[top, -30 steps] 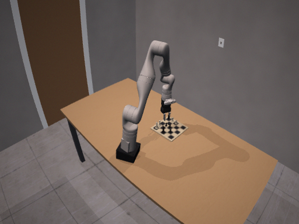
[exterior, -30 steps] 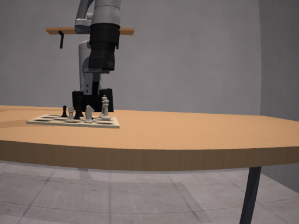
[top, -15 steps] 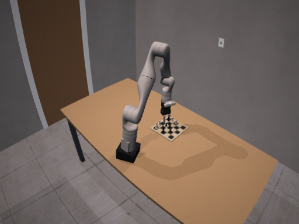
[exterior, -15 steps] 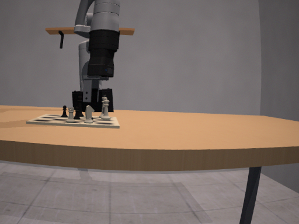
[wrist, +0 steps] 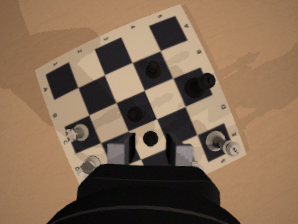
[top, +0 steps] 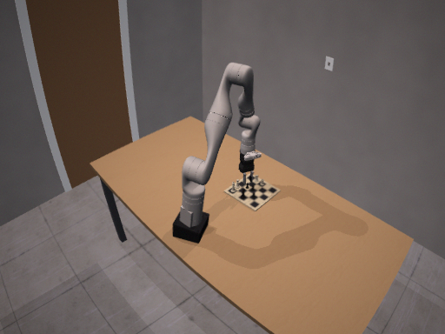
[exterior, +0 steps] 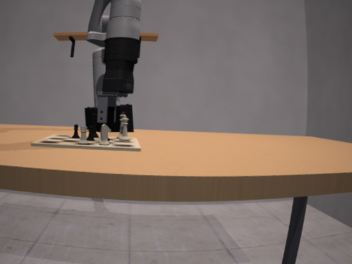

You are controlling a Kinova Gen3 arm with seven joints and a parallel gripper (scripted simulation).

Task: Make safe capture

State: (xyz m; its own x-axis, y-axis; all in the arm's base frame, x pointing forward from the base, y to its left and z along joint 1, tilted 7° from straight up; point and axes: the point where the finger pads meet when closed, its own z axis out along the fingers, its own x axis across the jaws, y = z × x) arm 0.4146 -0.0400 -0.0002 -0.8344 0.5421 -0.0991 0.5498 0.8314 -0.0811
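Now: the chessboard 40 mm to the right of my hand and 60 mm below it. Round my hand: tall white piece (70 mm behind, 50 mm to the left, 30 mm below).
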